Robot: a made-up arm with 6 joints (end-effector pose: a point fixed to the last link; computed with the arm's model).
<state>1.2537 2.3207 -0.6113 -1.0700 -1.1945 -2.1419</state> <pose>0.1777 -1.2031 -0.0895 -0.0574 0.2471 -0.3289 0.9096</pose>
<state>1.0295 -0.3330 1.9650 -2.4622 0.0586 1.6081</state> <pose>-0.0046 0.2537 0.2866 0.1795 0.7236 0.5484 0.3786</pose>
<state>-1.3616 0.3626 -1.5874 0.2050 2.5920 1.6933</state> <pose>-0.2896 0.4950 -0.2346 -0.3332 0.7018 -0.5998 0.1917</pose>
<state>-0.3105 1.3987 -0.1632 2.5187 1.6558 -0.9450</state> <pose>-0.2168 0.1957 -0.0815 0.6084 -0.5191 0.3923 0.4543</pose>
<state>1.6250 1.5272 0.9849 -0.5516 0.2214 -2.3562</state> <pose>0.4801 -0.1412 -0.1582 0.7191 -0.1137 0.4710 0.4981</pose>
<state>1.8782 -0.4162 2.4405 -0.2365 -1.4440 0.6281</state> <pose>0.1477 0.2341 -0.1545 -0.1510 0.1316 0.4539 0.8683</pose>
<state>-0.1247 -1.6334 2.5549 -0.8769 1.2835 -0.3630</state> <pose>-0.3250 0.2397 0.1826 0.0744 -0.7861 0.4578 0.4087</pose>
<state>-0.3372 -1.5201 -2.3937 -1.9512 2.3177 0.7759</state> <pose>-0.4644 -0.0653 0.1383 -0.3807 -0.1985 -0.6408 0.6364</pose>
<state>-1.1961 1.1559 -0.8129 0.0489 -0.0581 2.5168</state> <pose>-0.3894 0.6214 -0.6683 0.8841 -0.2599 -0.3881 0.0129</pose>
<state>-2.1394 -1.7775 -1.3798 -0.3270 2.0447 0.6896</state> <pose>0.4632 0.3515 0.2310 0.4255 -0.1601 -0.8347 0.3110</pose>
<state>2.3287 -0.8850 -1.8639 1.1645 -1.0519 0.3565</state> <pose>0.7389 -1.0330 0.0911 -0.9135 0.1382 -0.1820 0.3367</pose>
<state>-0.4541 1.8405 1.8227 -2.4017 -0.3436 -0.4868</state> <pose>0.0908 -0.1294 -0.0278 0.4512 -0.1563 -0.6479 0.5935</pose>
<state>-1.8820 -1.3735 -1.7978 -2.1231 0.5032 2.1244</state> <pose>0.2069 0.7770 -0.2638 -0.8056 0.5070 0.1196 0.2822</pose>
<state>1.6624 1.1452 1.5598 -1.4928 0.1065 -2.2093</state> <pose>0.1148 -0.0886 -0.3430 0.8698 0.0718 -0.1559 0.4627</pose>
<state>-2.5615 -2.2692 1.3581 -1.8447 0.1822 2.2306</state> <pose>-0.1258 0.2708 0.7239 0.0432 -0.4571 -0.1840 0.8691</pose>
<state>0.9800 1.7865 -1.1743 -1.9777 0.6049 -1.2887</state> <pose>-0.3657 -0.7260 0.2049 -0.7504 -0.2056 -0.2940 0.5551</pose>
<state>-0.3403 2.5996 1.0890 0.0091 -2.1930 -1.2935</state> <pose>-0.2437 -0.6555 0.0819 -0.4309 0.5689 -0.3040 0.6311</pose>
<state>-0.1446 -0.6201 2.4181 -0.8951 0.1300 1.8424</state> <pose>-0.0297 0.0214 -0.3680 0.2340 0.8579 -0.1499 0.4322</pose>
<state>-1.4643 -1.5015 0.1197 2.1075 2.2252 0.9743</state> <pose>-0.0478 0.1595 0.2587 -0.7733 0.3052 0.4055 0.3801</pose>
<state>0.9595 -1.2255 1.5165 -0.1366 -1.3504 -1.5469</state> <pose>-0.1388 0.3666 0.1979 0.8799 0.4533 -0.0202 0.1413</pose>
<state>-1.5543 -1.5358 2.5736 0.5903 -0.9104 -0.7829</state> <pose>0.1249 0.2967 -0.4315 -0.5540 0.1157 0.8208 0.0773</pose>
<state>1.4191 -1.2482 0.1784 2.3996 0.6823 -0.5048</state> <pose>0.0779 -0.4194 0.5799 0.8169 -0.3345 -0.3346 0.3299</pose>
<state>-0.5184 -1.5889 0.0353 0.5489 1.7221 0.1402</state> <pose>-0.1982 0.3074 0.3418 0.6545 0.2888 -0.6809 0.1566</pose>
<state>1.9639 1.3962 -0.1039 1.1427 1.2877 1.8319</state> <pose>-0.0108 -0.0667 -0.1782 -0.1430 -0.7612 -0.0414 0.6312</pose>
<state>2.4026 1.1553 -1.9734 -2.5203 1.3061 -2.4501</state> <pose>0.2677 -0.4727 0.3627 -0.3156 -0.5035 0.7638 0.2520</pose>
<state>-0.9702 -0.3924 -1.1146 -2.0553 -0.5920 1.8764</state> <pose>-0.6475 1.1146 0.2943 -0.3489 0.1801 0.7615 0.5156</pose>
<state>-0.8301 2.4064 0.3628 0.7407 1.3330 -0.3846</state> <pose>-0.3201 0.0113 0.1393 -0.6962 -0.5064 -0.0128 0.5086</pose>
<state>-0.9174 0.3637 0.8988 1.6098 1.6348 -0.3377</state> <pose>-0.1944 0.1729 0.1151 -0.1502 -0.8836 -0.4431 0.0163</pose>
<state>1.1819 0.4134 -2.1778 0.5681 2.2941 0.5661</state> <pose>-0.1614 -0.5268 -0.1699 -0.3112 0.0040 0.4937 0.8120</pose>
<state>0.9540 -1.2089 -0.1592 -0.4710 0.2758 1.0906</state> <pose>-0.7133 -0.0051 0.6234 -0.0602 0.1319 0.6104 0.7787</pose>
